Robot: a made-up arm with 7 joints. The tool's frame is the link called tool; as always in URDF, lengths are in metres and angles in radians. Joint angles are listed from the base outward.
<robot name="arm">
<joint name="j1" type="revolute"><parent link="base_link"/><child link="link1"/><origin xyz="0 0 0" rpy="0 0 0"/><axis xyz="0.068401 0.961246 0.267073"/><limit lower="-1.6" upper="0.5"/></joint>
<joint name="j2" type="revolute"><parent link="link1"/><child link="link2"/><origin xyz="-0.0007 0.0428 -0.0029" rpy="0 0 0"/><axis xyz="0.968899 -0.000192 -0.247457"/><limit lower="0" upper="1.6"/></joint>
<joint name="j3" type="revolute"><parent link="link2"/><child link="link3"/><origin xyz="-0.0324 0.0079 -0.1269" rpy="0 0 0"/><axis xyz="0.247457 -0.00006 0.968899"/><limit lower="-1.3" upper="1.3"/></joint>
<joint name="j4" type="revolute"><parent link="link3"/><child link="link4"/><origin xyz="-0.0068 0 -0.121" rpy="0 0 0"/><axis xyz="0.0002 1 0.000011"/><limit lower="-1.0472" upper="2.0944"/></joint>
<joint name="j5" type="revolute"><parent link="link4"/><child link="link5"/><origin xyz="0.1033 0.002 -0.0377" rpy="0 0 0"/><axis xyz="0.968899 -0.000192 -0.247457"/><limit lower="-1.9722" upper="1.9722"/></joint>
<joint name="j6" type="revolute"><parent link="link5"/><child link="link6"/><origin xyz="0.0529 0 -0.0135" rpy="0 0 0"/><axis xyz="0.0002 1 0.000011"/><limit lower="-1.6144" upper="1.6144"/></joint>
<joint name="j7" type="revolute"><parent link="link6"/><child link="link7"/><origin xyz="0.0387 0 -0.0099" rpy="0 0 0"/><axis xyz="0.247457 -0.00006 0.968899"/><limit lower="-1.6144" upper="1.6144"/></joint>
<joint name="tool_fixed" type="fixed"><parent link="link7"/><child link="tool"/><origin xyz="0 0 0" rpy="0 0.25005 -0.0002"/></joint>
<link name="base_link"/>
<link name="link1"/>
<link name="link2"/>
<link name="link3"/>
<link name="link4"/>
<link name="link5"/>
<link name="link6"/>
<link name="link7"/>
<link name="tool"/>
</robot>
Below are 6 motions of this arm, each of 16 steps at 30 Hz.
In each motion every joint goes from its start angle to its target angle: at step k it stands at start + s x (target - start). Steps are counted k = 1, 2, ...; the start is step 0. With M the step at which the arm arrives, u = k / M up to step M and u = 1 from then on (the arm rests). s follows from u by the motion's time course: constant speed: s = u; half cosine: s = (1 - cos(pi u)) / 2; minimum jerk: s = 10 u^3 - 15 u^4 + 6 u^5.
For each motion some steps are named. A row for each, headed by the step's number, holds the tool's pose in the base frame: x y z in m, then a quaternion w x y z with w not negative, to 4 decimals.
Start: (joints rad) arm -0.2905 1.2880 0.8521 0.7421 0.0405 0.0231 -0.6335
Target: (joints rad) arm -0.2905 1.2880 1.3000 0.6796 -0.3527 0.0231 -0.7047
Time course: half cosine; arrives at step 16
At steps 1, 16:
1: 0.1428 0.4512 0.0146 0.8955 0.3602 0.1444 0.2179
16: 0.0801 0.4596 0.0557 0.9278 0.2054 -0.1819 0.2528

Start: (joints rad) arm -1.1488 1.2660 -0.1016 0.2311 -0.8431 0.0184 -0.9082
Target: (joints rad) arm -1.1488 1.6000 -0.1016 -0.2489 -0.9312 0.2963 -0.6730
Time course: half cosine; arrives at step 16
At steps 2, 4, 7, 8, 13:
2: 0.3042 0.2443 0.1256 0.8399 0.2920 -0.2281 -0.3965
4: 0.2952 0.2398 0.1345 0.8374 0.3054 -0.2247 -0.3937
7: 0.2736 0.2271 0.1526 0.8309 0.3381 -0.2135 -0.3868
8: 0.2654 0.2217 0.1583 0.8283 0.3511 -0.2081 -0.3840
13: 0.2306 0.1959 0.1751 0.8149 0.4090 -0.1783 -0.3699

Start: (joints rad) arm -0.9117 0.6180 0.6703 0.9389 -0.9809 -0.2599 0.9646
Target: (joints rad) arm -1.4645 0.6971 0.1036 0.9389 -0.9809 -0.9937 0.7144
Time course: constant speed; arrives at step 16
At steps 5, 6, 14, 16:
5: 0.3686 0.2791 -0.0859 0.6081 -0.4628 -0.1722 0.6216
6: 0.3743 0.2734 -0.0720 0.6137 -0.4627 -0.2039 0.6064
14: 0.3965 0.2245 0.0391 0.6128 -0.4493 -0.4567 0.4625
16: 0.3959 0.2118 0.0658 0.5993 -0.4418 -0.5175 0.4217

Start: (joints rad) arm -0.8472 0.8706 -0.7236 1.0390 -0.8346 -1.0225 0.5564
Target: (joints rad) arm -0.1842 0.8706 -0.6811 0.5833 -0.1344 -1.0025 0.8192
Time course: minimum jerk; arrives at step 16
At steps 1, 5, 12, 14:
1: 0.3242 0.2560 -0.1866 0.9170 0.1418 -0.2755 0.2512
5: 0.2989 0.2507 -0.2172 0.9310 0.1716 -0.2435 0.2111
12: 0.1637 0.2240 -0.3048 0.9595 0.2409 -0.1394 0.0444
14: 0.1447 0.2202 -0.3108 0.9607 0.2439 -0.1300 0.0247

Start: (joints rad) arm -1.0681 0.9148 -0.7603 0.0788 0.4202 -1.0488 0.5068
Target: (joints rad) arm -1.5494 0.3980 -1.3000 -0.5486 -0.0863 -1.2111 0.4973
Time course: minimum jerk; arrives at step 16
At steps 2, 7, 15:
2: 0.3178 0.0663 -0.0787 0.5669 0.3194 -0.6542 -0.3854
7: 0.2760 -0.0257 -0.0554 0.4820 0.0730 -0.7249 -0.4867
15: 0.1664 -0.0980 -0.0234 0.2593 -0.3014 -0.6309 -0.6663

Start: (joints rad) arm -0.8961 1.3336 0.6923 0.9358 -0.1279 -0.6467 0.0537
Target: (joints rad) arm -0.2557 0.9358 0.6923 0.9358 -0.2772 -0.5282 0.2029
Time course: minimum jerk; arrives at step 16
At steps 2, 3, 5, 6, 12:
2: 0.1923 0.4207 0.0863 0.7338 0.3146 -0.4217 0.4298
3: 0.1945 0.4214 0.0785 0.7401 0.3120 -0.4121 0.4302
5: 0.2008 0.4239 0.0462 0.7635 0.3014 -0.3720 0.4333
6: 0.2025 0.4255 0.0219 0.7786 0.2937 -0.3414 0.4369
12: 0.1556 0.4251 -0.1364 0.8307 0.2458 -0.1194 0.4850

